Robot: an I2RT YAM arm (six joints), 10 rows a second.
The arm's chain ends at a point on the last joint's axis. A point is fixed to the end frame.
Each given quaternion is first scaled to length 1.
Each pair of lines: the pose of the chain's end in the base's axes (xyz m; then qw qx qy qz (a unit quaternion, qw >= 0)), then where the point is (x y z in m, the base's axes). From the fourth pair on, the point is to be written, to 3 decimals.
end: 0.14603, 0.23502, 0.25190, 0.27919, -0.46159, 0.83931, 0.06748
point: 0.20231 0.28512 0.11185
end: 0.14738, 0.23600, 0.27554, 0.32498, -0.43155, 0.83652, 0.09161
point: 0.21300 0.29721 0.14424
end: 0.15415, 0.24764, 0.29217, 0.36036, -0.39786, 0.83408, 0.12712
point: 0.22534 0.32052 0.17006
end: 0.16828, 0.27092, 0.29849, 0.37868, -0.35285, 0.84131, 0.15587
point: 0.243 0.350 0.183
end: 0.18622, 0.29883, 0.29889, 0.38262, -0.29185, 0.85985, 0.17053
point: 0.265 0.378 0.186
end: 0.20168, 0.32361, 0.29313, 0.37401, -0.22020, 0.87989, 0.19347
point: 0.282 0.403 0.181
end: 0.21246, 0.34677, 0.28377, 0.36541, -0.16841, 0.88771, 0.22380
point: 0.293 0.430 0.174
